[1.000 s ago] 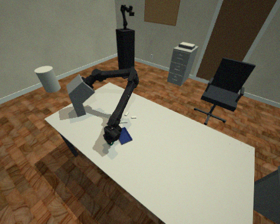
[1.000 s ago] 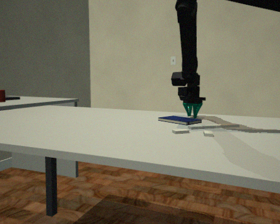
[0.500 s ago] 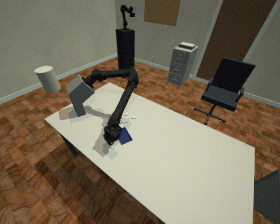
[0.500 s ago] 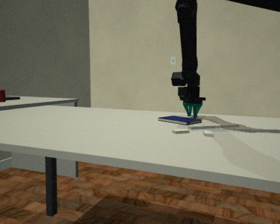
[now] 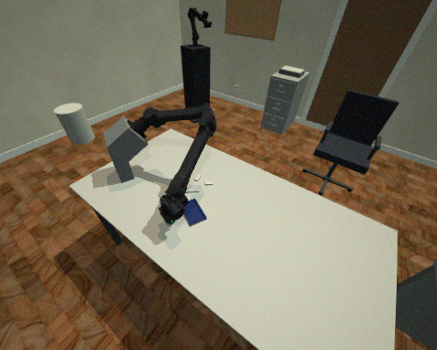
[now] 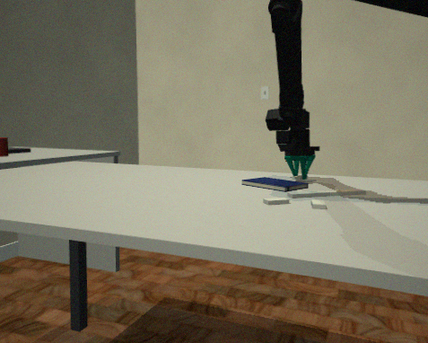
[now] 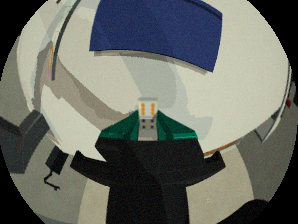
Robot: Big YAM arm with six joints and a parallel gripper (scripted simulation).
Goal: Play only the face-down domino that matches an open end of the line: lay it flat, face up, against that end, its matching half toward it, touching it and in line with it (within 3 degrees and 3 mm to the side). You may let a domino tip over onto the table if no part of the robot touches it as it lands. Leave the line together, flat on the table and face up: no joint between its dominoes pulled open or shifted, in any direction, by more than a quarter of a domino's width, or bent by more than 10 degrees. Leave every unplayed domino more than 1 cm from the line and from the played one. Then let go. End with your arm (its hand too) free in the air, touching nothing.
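Now: hand 13 cm to the right of the book, 1 cm short of it and 1 cm above it. From my hand the other things lie so: white domino right at my hand.
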